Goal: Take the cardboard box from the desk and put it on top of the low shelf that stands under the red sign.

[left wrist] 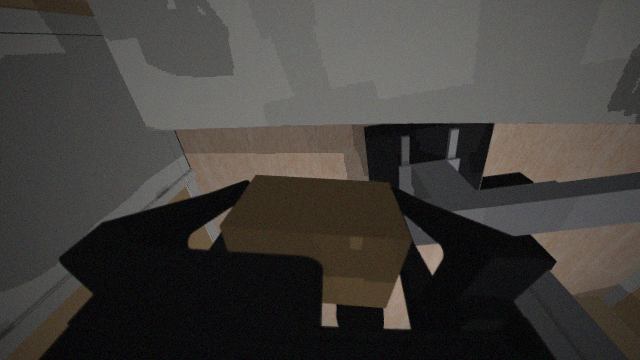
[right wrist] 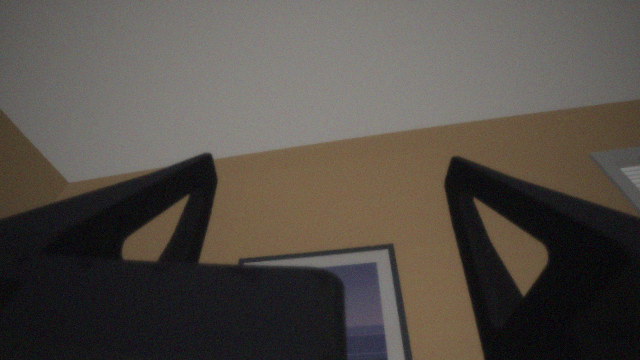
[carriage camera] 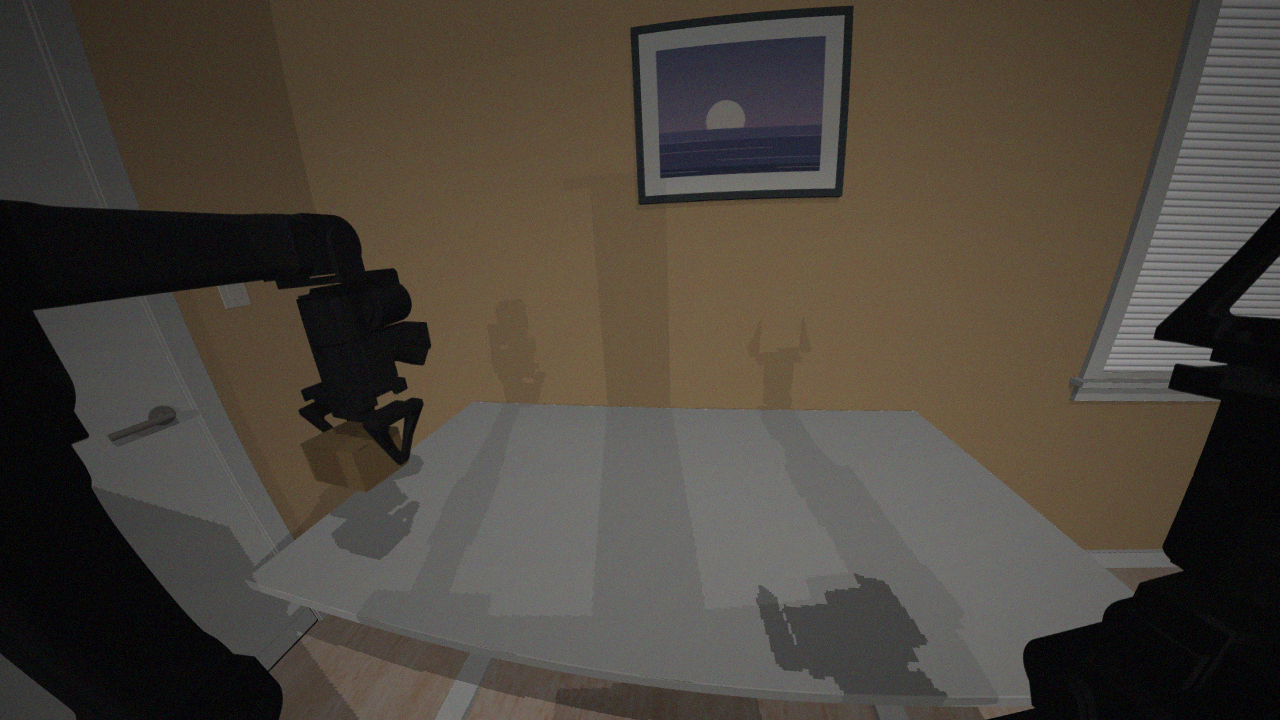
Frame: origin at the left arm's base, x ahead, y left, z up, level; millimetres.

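Where they show: left gripper, fingertip midpoint: (left wrist: 319,191) (carriage camera: 377,455); right gripper, fingertip midpoint: (right wrist: 331,168).
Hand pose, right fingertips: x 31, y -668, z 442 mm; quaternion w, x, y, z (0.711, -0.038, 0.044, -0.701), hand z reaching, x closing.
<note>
Things, the pixels of their top centre, and the offset from my right fingertips. "pt": a spot on its surface instead. Level surfaces: height alone.
- brown cardboard box, top centre: (left wrist: 312,276) (carriage camera: 348,434) 213 mm ahead, 677 mm left, 213 mm down
- grey-white desk, surface height: 548 mm down
- handle, surface spot: (carriage camera: 143,424) pt 488 mm ahead, 1583 mm left, 339 mm down
- window with blinds, surface spot: (carriage camera: 1190,197) pt 651 mm ahead, 1195 mm right, 97 mm up
The brown cardboard box (carriage camera: 350,458) (left wrist: 320,205) is held in the air between the fingers of my left gripper (carriage camera: 359,440) (left wrist: 319,191). In the carriage view it shows at the left side of the grey-white desk (carriage camera: 546,537) (left wrist: 395,50), with a shadow on the desk top. In the left wrist view it shows against the floor beyond the desk's edge. My right gripper (right wrist: 331,168) is open and empty, raised and tilted up toward the wall and ceiling; part of it shows at the right edge of the carriage view. The low shelf and the red sign do not show.
A grey door (carriage camera: 179,537) with a handle (carriage camera: 143,424) stands left of the desk. A framed sunset picture (carriage camera: 741,102) (right wrist: 362,300) hangs on the tan wall behind. A window with blinds (carriage camera: 1190,197) is at the right. Grey base beams (left wrist: 545,210) show below the left gripper.
</note>
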